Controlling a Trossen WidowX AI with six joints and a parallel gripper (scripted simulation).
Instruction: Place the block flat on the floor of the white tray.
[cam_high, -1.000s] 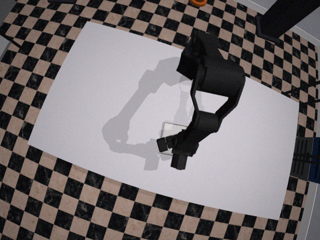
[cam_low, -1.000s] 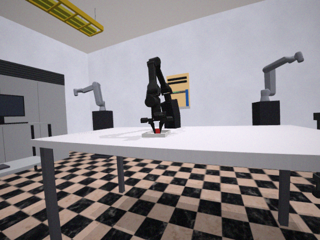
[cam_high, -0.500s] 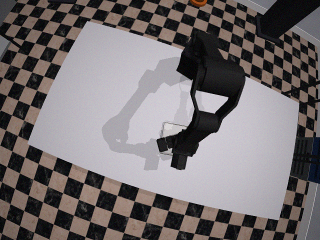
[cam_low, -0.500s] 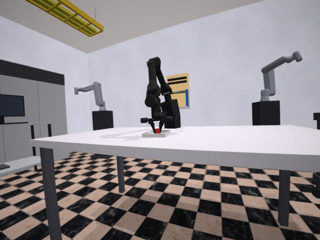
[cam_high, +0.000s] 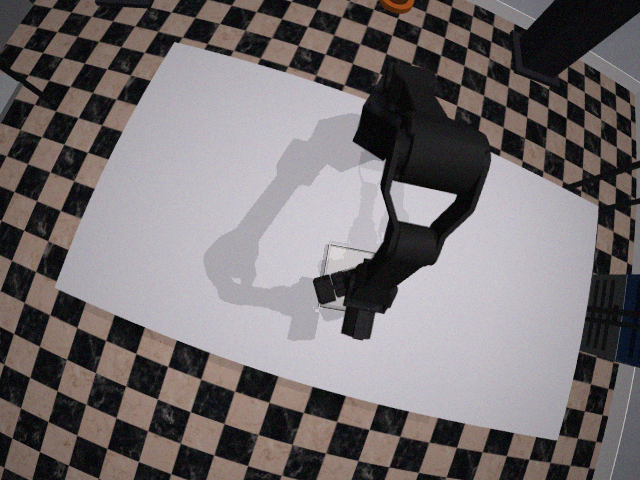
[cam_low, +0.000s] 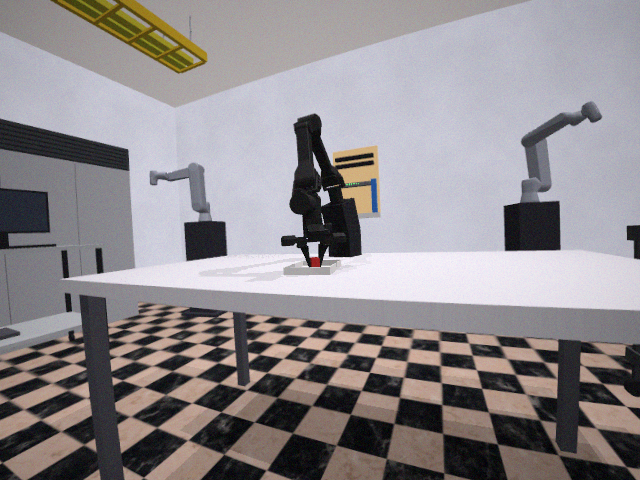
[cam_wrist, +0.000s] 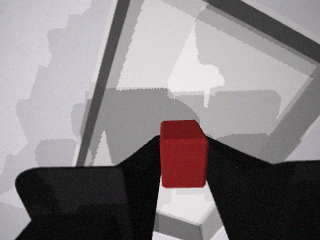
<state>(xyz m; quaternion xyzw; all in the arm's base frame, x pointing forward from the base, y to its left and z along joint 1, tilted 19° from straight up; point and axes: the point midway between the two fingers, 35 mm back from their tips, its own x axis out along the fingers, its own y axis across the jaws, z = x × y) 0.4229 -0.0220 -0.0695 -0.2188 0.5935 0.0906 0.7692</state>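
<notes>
The red block is 20 mm below my hand. Round my hand: white tray 30 mm below.
</notes>
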